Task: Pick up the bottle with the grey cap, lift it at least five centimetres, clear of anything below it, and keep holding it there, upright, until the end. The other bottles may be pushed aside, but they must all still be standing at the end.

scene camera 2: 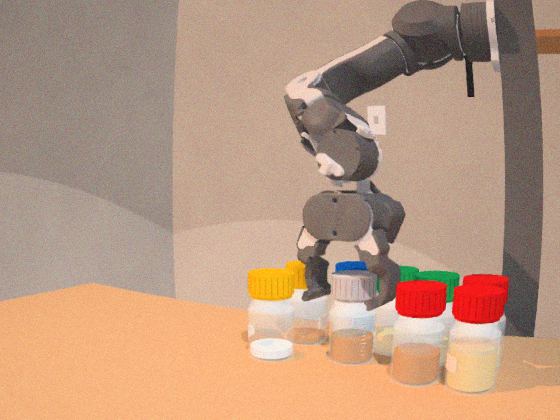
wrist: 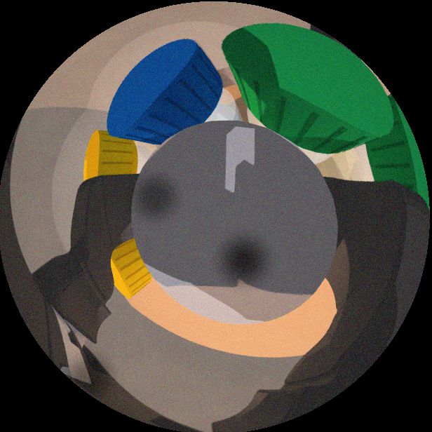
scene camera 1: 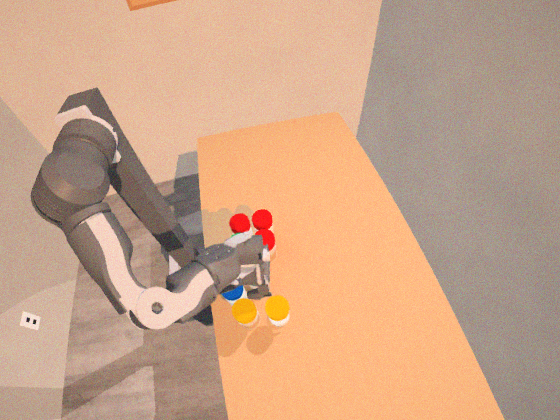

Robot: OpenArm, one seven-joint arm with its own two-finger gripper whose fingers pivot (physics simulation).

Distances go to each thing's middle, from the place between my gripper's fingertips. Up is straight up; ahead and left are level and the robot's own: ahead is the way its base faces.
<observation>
The blue-capped bottle (wrist: 175, 86) is 70 mm behind my hand, 20 mm to the right of it and 20 mm below it. Round my hand: red-capped bottle (scene camera 2: 418, 334) (100 mm to the left, 30 mm ahead, 20 mm below); grey-capped bottle (scene camera 2: 352, 330) (20 mm below, 10 mm to the left, 10 mm behind).
</observation>
